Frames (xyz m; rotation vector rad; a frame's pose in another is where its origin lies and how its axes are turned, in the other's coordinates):
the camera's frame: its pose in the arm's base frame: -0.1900 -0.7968 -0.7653 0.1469 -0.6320 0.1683
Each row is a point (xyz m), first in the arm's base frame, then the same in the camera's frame.
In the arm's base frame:
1: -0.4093 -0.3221 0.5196
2: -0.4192 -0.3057 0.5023
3: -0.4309 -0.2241 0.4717
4: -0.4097 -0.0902 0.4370
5: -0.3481 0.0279 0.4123
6: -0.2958 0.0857 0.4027
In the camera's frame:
1: 0.6466 0.6164 1.0613
2: 0.6302 0.6329 1.0501
3: 0.6117 0.7123 1.0171
4: 0.6227 0.8358 0.9522
5: 0.6700 0.9366 0.8751
6: 0.7122 0.9817 0.8266

